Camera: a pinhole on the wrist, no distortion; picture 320 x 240 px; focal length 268.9 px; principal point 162.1 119.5 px. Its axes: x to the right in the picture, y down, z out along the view. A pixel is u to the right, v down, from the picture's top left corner.
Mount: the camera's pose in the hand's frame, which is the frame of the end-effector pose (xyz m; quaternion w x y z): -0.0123 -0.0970 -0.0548 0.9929 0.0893 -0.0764 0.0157
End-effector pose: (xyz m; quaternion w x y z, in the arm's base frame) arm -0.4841 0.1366 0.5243 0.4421 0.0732 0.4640 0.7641
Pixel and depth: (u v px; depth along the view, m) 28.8 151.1 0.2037
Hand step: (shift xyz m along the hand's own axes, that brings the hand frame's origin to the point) -0.1435 -0.1118 0.1319
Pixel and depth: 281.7 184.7 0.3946
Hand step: 0.0980 -0.0707 0.3728
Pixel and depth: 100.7 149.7 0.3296
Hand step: -0.1374 -0.1212 0.2605
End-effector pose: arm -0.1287 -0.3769 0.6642 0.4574 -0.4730 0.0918 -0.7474
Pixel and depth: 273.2 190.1 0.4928
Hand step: 0.1096 -0.0548 0.4785
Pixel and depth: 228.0 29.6 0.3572
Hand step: 0.0263 -0.2771 0.2852
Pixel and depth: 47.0 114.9 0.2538
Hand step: -0.1572 -0.1488 0.1744
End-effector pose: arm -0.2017 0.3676 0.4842 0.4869 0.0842 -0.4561 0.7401
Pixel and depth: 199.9 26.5 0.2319
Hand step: -0.0110 -0.2170 0.1617
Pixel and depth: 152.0 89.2 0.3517
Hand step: -0.0759 -0.1994 0.2782
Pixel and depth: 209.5 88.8 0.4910
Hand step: 0.0026 -0.2389 0.4262
